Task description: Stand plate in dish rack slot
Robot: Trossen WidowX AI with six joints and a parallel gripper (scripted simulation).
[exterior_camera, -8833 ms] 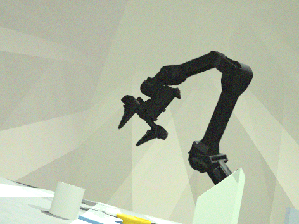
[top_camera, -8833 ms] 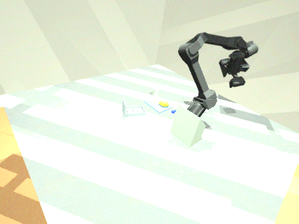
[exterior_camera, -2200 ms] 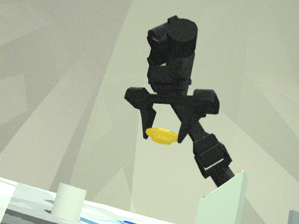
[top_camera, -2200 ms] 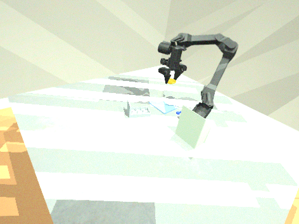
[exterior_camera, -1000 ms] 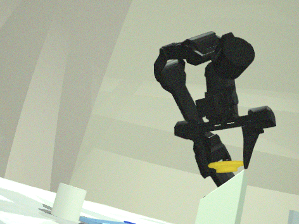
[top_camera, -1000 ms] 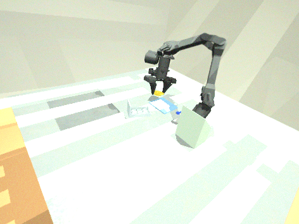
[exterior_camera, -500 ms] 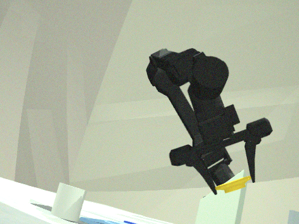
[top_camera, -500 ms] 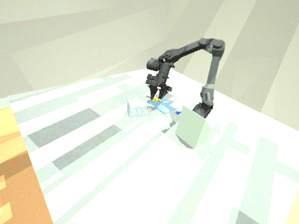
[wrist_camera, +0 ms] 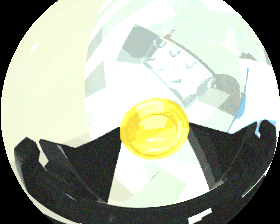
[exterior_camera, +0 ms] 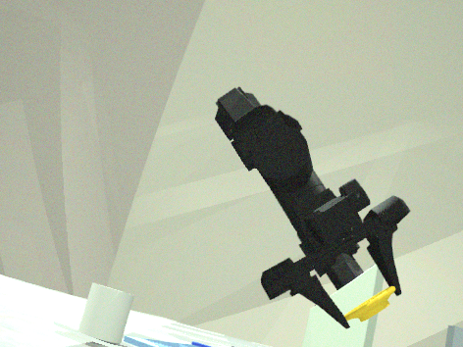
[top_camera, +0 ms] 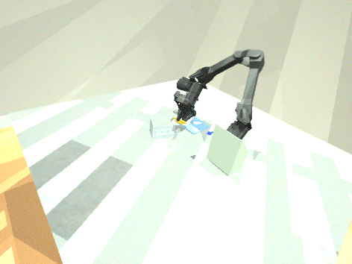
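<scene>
Right now the grey dish rack is 7 cm ahead of my gripper tip, 3 cm to the left of it and 7 cm below it. Also, from my gripper tip: blue spoon: 7 cm behind, 20 cm to the right, 9 cm below; light blue mat: 5 cm ahead, 16 cm to the right, 9 cm below; yellow plate: 1 cm to the right, 1 cm above.
</scene>
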